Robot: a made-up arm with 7 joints.
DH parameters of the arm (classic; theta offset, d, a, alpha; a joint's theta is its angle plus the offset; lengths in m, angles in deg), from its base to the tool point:
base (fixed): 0 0.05 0 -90
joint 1: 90 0.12 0.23 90
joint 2: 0 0.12 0.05 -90
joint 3: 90 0.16 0.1 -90
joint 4: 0 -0.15 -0.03 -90
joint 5: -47.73 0 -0.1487 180
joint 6: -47.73 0.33 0.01 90
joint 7: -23.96 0 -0.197 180
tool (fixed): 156.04 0.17 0 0
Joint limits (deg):
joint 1: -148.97..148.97
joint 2: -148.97..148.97
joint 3: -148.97..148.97
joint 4: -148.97..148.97
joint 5: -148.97..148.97
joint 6: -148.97..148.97
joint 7: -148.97..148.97
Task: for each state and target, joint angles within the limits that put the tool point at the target. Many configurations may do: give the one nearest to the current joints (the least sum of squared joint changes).
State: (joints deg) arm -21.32 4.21 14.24 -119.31 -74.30 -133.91 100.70
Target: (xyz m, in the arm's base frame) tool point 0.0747 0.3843 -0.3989
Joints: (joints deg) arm 8.13 5.85 27.37 -117.00 -72.13 -128.16 99.53
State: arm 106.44 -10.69 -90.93 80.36 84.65 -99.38 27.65
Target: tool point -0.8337 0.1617 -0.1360
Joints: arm 103.74 -18.17 -90.44 80.69 85.51 -103.26 17.87
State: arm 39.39 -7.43 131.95 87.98 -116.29 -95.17 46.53
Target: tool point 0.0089 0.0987 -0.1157
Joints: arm 61.95 9.07 110.94 117.52 -92.40 -124.55 79.29
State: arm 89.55 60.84 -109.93 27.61 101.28 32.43 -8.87
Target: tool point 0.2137 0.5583 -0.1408
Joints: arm 106.95 81.22 -123.94 22.28 99.49 25.50 -3.59
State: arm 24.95 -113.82 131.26 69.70 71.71 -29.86 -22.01
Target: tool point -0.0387 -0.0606 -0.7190
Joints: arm 42.45 -138.99 140.77 56.57 64.55 -24.74 8.35
